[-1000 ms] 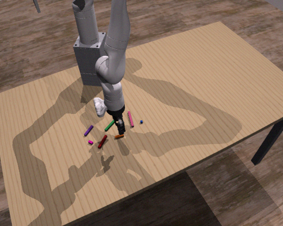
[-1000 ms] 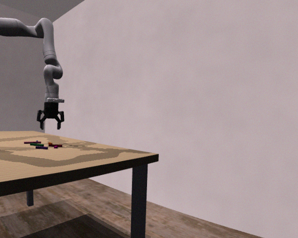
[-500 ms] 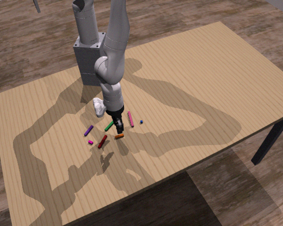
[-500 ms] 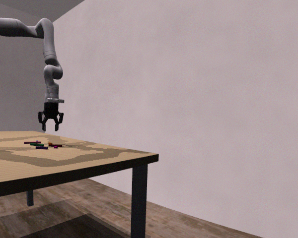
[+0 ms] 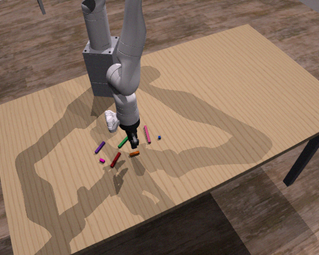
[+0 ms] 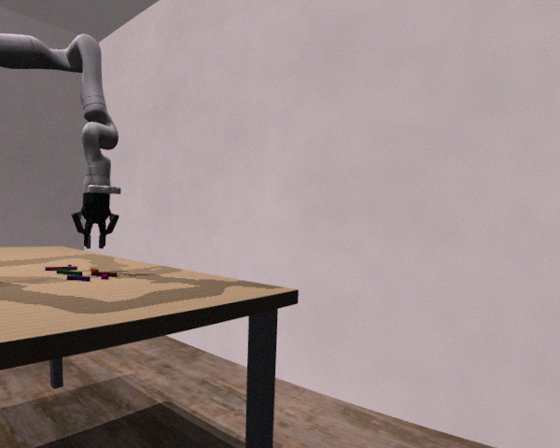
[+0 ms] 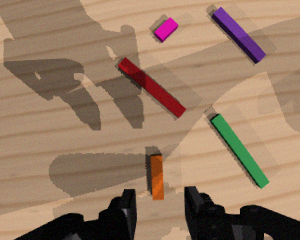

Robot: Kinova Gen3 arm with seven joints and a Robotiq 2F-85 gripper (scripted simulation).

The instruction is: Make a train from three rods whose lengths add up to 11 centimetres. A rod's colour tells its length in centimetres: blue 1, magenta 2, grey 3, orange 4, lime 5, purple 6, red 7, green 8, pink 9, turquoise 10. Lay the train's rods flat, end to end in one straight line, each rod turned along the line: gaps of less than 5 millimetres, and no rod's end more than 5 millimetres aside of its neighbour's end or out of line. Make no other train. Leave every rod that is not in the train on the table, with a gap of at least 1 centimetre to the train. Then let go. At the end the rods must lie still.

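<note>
The orange rod lies 80 mm below my hand. Round my hand: red rod (20 mm behind, 80 mm to the right, 80 mm below); pink rod (50 mm behind, 100 mm to the left, 80 mm below); green rod (80 mm behind, 10 mm to the left, 80 mm below).
</note>
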